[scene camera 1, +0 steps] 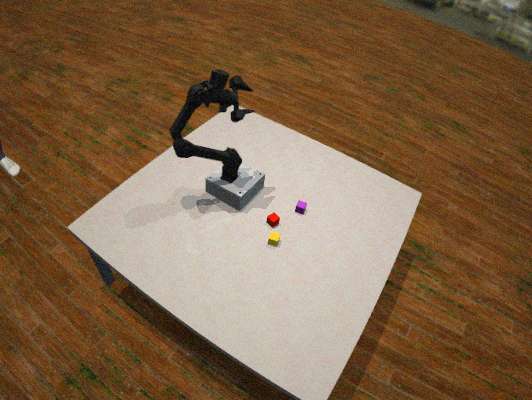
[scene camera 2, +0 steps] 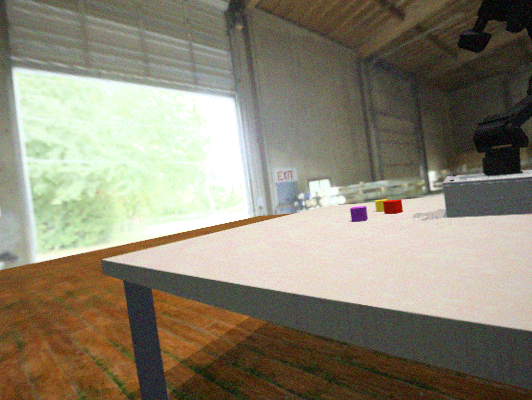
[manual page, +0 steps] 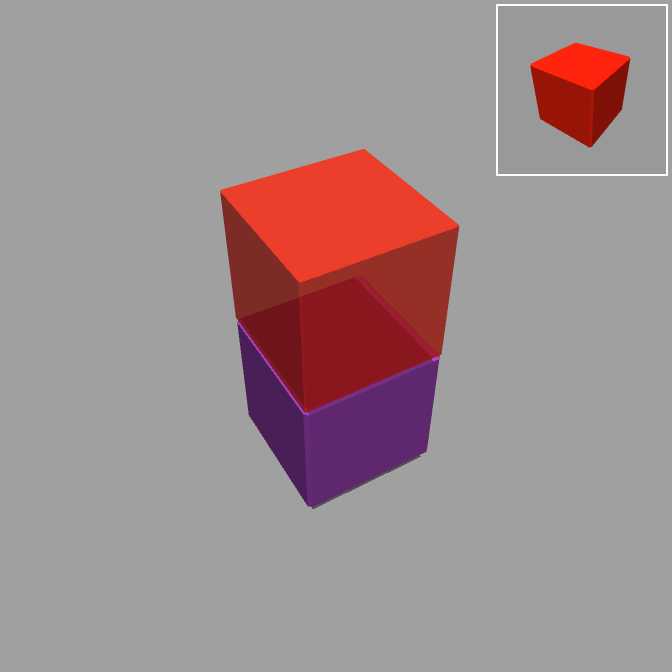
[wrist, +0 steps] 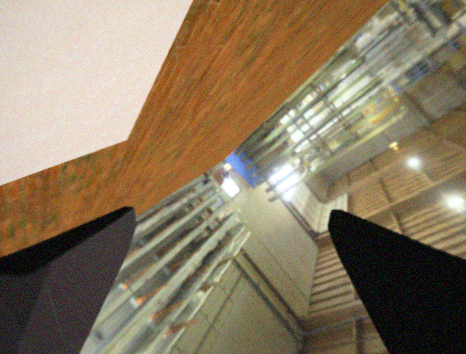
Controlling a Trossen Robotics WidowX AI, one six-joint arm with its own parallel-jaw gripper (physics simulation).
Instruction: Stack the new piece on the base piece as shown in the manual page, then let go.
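Places are measured from the arm's base along level axes (x left, y ahead, z down), in millimetres.
Pixels of known places: gripper, fingertip midpoint: (scene camera 1: pixel 253 101) (scene camera 2: pixel 472 12) (wrist: pixel 234 217); arm's base, link origin: (scene camera 1: pixel 229 177) (scene camera 2: pixel 502 173).
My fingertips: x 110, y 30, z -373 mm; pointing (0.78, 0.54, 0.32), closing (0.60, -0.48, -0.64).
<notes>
For each thing: its top centre in the pictures, then the offset to it from my fingertips. Level surfaces: height alone.
- red cube, top centre: (scene camera 2: pixel 392 200) (scene camera 1: pixel 273 217) dz +419, dx -172, dy +245 mm
- yellow cube, top centre: (scene camera 2: pixel 380 200) (scene camera 1: pixel 274 236) dz +419, dx -263, dy +298 mm
- purple cube, top centre: (scene camera 2: pixel 358 207) (scene camera 1: pixel 301 204) dz +419, dx -30, dy +320 mm
- pale table, surface height: dz +460 mm
A red cube (scene camera 1: pixel 273 219) (scene camera 2: pixel 393 206) lies on the table near the arm's base. A yellow cube (scene camera 1: pixel 274 239) (scene camera 2: pixel 381 205) lies close to it, apart in scene camera 1 and partly behind the red cube in scene camera 2. A purple cube (scene camera 1: pixel 301 207) (scene camera 2: pixel 358 214) lies a little farther off. None is stacked on another. Which is the new piece and which the base piece, I cannot tell. My gripper (scene camera 1: pixel 252 100) (wrist: pixel 234 217) is open and empty, raised high above the table and away from the cubes. In scene camera 2 part of it shows at the top right.
The pale table (scene camera 1: pixel 320 300) (scene camera 2: pixel 300 260) (wrist: pixel 75 75) has straight edges with wooden floor around it. The arm's grey base box (scene camera 1: pixel 235 189) (scene camera 2: pixel 487 197) stands on it beside the cubes. A white shoe (scene camera 1: pixel 10 166) of a person shows on the floor at the left.
</notes>
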